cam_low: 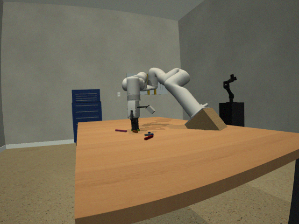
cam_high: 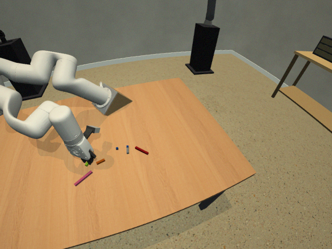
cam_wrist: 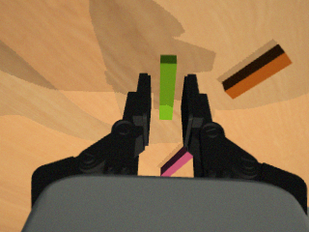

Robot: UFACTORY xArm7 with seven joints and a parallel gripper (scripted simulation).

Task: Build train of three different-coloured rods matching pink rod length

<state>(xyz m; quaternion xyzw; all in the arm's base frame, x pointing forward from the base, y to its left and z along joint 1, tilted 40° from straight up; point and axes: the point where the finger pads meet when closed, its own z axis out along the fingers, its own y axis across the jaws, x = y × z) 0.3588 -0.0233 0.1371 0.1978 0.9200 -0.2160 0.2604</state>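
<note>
Now: the lime rod 2 cm below my hand. Round my hand: orange rod: 6 cm to the left, 2 cm below, 1 cm ahead; then grey rod: 19 cm to the left, 2 cm below, 2 cm behind; then pink rod: 8 cm ahead, 2 cm to the right, 2 cm below.
</note>
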